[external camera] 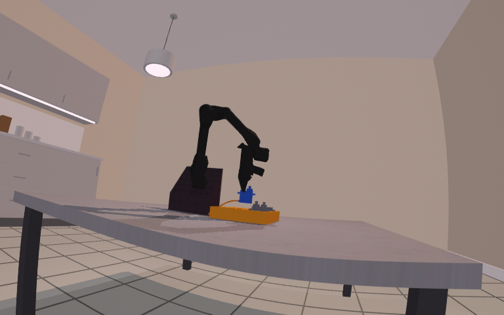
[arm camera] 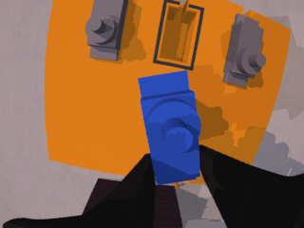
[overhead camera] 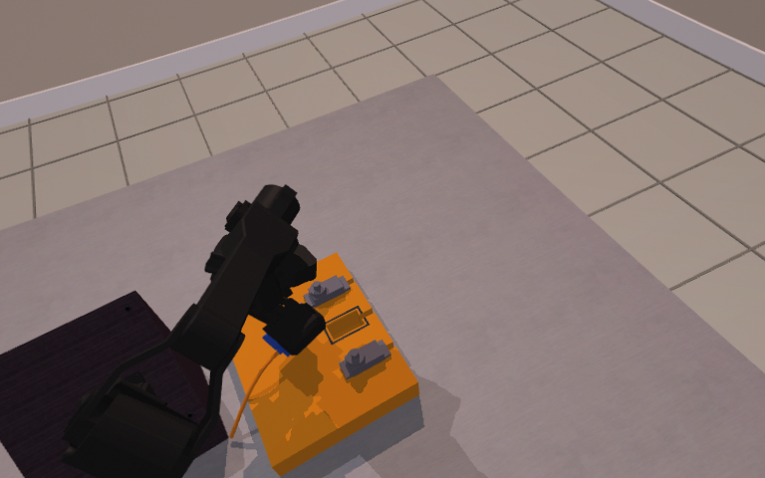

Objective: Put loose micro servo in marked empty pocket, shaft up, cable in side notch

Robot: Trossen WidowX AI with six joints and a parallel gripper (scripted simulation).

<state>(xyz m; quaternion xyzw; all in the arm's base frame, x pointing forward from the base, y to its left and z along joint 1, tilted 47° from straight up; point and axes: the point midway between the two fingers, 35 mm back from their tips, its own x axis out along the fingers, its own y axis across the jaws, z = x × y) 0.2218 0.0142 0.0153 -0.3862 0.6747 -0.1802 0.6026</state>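
Right now my gripper tip is 100 mm above the orange deck and 10 mm past it.
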